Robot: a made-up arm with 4 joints.
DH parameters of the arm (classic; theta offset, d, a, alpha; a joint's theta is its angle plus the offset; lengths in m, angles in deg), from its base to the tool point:
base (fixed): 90 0.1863 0 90
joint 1: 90 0.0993 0.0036 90
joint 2: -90 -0.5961 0.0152 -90
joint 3: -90 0.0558 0.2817 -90
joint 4: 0 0.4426 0.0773 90
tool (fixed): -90 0.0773 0 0
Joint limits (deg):
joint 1: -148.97..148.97
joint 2: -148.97..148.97
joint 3: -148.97..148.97
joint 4: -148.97..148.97
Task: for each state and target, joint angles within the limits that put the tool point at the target. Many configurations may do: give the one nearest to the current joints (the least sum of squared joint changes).
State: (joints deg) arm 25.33 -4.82 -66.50 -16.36
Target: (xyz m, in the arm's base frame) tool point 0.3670 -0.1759 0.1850
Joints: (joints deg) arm 49.79 5.28 -82.57 -18.88
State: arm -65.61 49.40 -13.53 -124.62
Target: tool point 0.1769 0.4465 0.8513
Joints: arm -85.49 88.36 25.77 -115.84
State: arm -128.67 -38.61 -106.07 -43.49
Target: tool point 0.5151 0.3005 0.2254
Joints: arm -142.37 1.62 -106.67 -28.48
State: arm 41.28 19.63 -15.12 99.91
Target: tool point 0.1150 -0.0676 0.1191
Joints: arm 4.93 22.95 -63.31 133.82
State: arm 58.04 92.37 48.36 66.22
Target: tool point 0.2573 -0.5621 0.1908
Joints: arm 59.81 105.57 8.35 62.92
